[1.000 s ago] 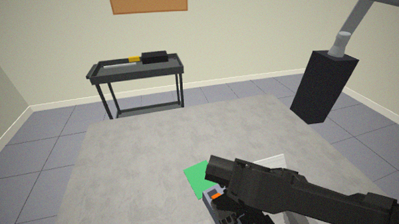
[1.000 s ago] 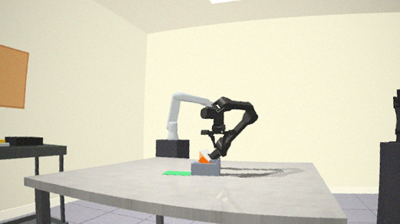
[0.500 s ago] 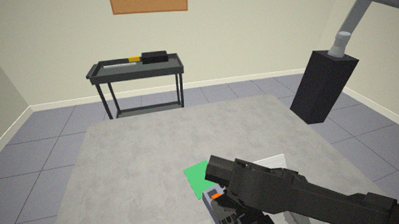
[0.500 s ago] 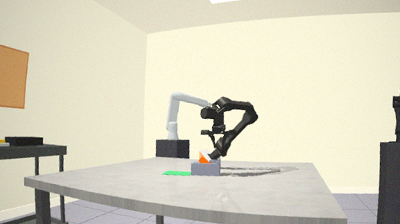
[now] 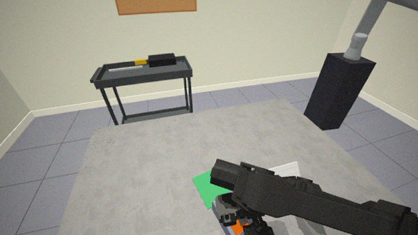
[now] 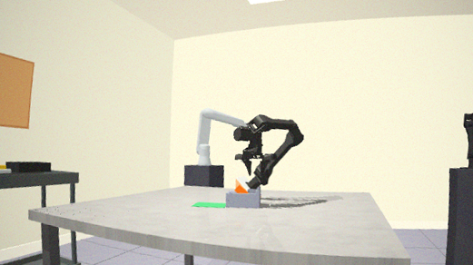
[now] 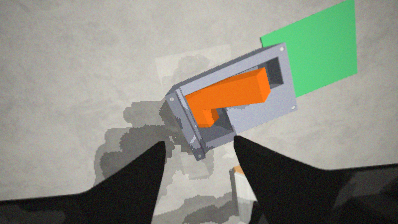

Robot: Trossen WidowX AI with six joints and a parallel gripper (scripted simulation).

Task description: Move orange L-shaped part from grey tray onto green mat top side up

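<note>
Now: gripper tip 100 mm above the orange L-shaped part and 30 mm to the left of it. Also, from my gripper tip: green mat: 200 mm to the right, 160 mm below, 60 mm ahead.
</note>
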